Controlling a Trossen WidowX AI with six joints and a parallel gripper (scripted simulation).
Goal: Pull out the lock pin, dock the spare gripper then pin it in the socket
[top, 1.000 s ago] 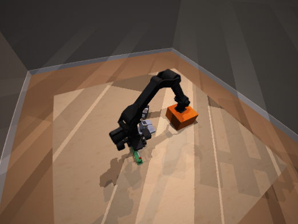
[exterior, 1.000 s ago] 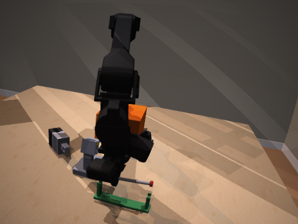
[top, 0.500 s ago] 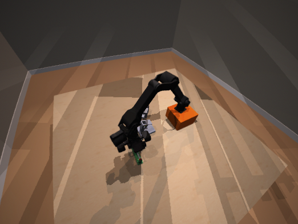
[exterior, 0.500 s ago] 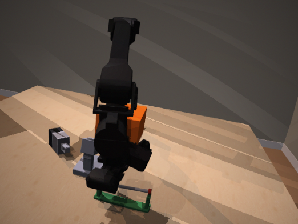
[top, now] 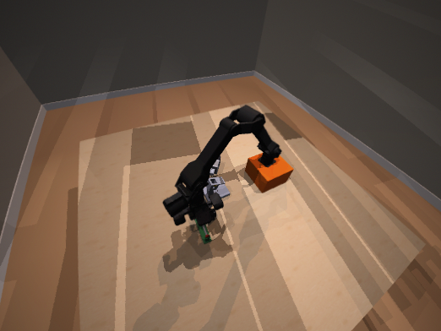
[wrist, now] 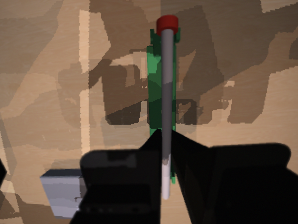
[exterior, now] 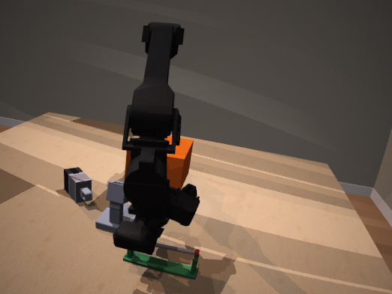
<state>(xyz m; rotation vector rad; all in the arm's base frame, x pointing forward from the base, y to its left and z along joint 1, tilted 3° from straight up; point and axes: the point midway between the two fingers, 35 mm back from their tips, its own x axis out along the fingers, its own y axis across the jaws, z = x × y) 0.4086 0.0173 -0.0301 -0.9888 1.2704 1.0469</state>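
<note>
My gripper tip is 20 mm to the right of the green rack and 10 mm short of it. Also, from my gripper tip: socket (130 mm behind, 70 mm to the right, 30 mm above); then spare gripper (220 mm behind, 190 mm to the right).
</note>
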